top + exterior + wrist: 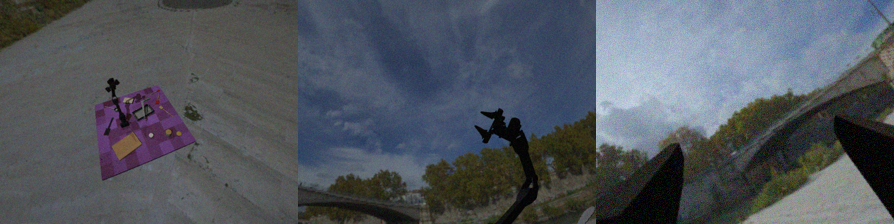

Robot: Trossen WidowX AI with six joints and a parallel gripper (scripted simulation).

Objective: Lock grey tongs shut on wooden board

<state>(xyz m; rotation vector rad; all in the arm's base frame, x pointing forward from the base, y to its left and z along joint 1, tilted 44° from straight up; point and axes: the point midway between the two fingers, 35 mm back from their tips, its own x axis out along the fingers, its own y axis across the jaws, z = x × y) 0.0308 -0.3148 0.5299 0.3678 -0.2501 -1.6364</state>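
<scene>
Now: the yellow piece 290 mm ahead of my gripper tip, 100 mm to the right of it and 620 mm below it. Also, from my gripper tip: black spatula: 300 mm behind, 60 mm to the right, 670 mm below; then wooden board: 110 mm behind, 460 mm to the right, 670 mm below; then roasting tin: 290 mm ahead, 30 mm to the right, 650 mm below.
</scene>
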